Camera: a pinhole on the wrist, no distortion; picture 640 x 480 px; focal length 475.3 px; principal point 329.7 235.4 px. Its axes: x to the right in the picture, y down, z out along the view. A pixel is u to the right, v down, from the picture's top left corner.
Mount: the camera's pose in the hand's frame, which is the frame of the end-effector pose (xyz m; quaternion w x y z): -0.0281 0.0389 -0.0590 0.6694 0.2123 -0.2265 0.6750
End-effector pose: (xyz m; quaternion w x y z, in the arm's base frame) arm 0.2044 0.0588 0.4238 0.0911 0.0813 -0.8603 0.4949
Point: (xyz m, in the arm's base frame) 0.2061 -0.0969 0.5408
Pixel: 140.1 105.0
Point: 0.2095 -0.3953 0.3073
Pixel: 482.9 208.5
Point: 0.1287 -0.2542 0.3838
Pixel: 448.4 87.6
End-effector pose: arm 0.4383 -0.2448 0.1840 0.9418 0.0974 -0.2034 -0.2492
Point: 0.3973 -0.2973 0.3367
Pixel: 513.4 58.1
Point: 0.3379 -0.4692 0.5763
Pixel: 475.0 31.2
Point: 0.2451 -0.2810 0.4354
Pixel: 539.4 255.4
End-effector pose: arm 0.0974 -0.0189 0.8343 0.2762 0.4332 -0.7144 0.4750
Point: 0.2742 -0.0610 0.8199
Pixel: 107.3 352.7
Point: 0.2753 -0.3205 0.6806
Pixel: 430.3 305.9
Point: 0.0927 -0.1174 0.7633
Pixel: 598.7 198.7
